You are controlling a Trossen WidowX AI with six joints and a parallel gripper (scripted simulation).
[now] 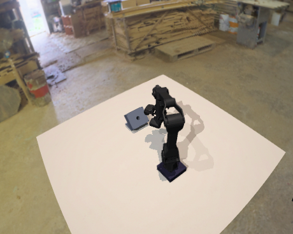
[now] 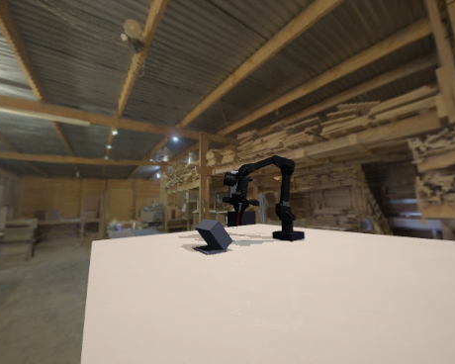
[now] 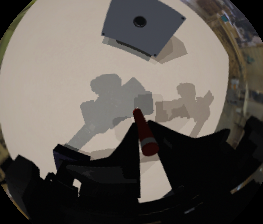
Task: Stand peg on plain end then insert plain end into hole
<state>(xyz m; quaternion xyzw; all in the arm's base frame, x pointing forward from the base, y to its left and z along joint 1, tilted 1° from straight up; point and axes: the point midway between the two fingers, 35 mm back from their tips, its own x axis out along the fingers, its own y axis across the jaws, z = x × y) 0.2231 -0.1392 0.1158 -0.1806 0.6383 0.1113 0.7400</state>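
Now: the sloped panel 19 cm ahead of my gripper tip, 3 cm to the left of it and 6 cm below it. From my gripper tip the other things lie so: peg: 2 cm above.
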